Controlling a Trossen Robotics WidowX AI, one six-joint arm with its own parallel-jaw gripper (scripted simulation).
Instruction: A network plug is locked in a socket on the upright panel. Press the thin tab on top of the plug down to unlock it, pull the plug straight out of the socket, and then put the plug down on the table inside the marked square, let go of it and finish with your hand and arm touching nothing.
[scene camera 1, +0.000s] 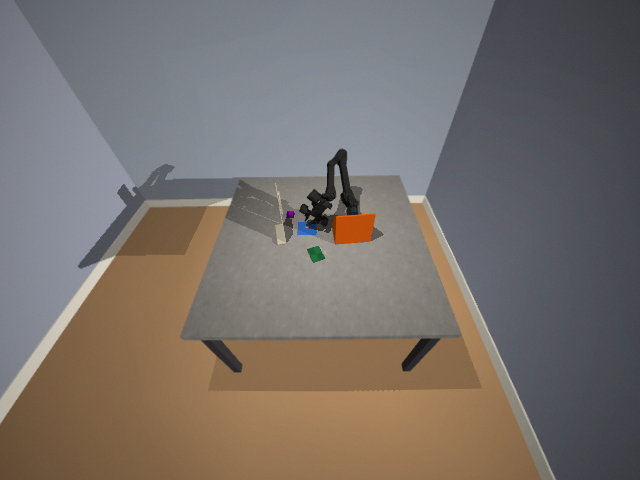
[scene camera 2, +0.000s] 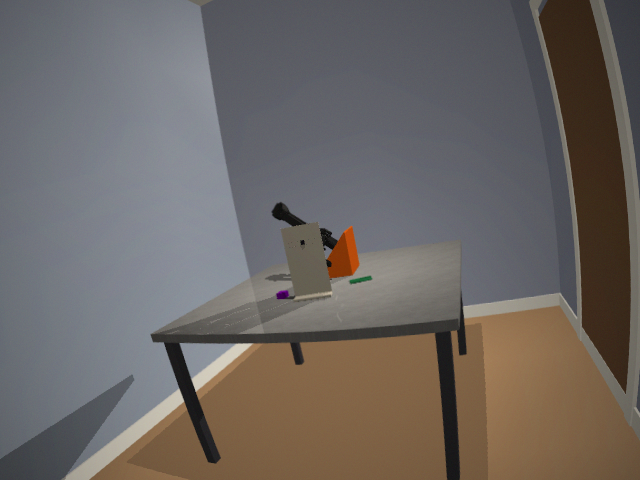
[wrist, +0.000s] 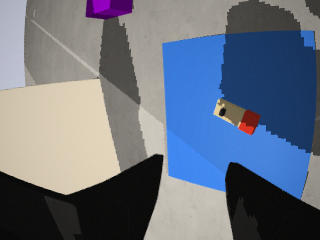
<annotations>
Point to the gripper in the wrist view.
195, 167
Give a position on a blue marked square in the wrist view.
At 264, 72
</annotations>
